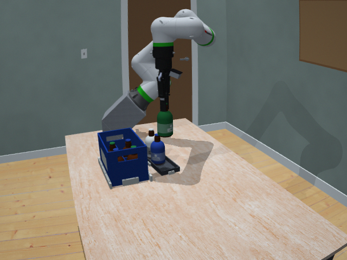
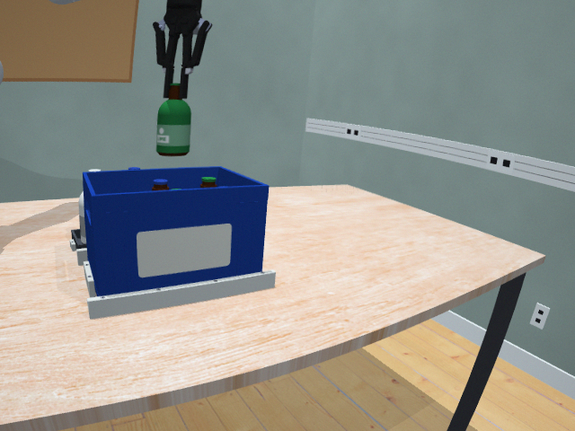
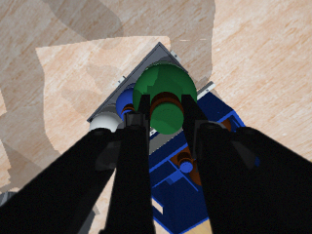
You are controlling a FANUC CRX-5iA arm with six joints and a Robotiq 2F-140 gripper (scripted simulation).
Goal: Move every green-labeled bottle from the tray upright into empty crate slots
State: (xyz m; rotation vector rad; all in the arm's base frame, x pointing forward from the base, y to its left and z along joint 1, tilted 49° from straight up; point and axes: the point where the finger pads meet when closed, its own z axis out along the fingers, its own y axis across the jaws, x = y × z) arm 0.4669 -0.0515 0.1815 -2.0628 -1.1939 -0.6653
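Right now the green-labeled bottle is 8 cm below my hand. Also, from my hand: white-labeled bottle (17 cm behind, 5 cm to the right, 26 cm below); blue-labeled bottle (8 cm behind, 3 cm to the right, 26 cm below); blue crate (2 cm behind, 22 cm to the right, 26 cm below).
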